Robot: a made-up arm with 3 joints. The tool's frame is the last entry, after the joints.
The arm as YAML. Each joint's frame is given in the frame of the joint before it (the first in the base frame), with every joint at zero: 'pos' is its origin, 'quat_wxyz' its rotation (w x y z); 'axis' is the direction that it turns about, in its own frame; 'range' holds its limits. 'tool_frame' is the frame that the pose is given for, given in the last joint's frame.
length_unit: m
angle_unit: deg
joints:
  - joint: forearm
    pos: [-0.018, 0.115, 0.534]
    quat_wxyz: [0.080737, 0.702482, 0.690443, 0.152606]
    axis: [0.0, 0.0, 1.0]
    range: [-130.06, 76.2]
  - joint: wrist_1
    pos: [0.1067, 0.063, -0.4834]
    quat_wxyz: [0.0, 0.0, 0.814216, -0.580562]
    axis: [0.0, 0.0, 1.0]
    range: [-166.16, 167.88]
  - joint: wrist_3
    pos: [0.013, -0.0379, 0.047]
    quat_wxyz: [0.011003, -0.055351, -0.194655, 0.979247]
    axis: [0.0, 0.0, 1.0]
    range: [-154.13, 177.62]
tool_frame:
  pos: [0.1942, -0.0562, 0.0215]
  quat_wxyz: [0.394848, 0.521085, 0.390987, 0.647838]
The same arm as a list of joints. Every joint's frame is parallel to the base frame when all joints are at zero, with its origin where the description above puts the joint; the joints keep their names.
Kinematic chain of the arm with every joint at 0, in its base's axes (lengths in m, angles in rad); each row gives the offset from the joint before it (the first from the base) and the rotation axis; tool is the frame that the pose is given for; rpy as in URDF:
forearm: xyz -0.0180 0.1150 0.5340 axis 0.325895 0.097299 -0.940386
wrist_1: xyz -0.0980 0.0570 0.4860 axis -x
wrist_3: xyz -0.0470 -0.0090 -0.0390 axis -0.918092 0.151199 -0.366397
tool: xyz -0.0210 0.1890 0.0720 rpy -1.5708 1.5708 0.0000
Joint limits (rad, base to tool): -2.2700..1.3299 -2.9000..2.9301 -2.6901..3.1001

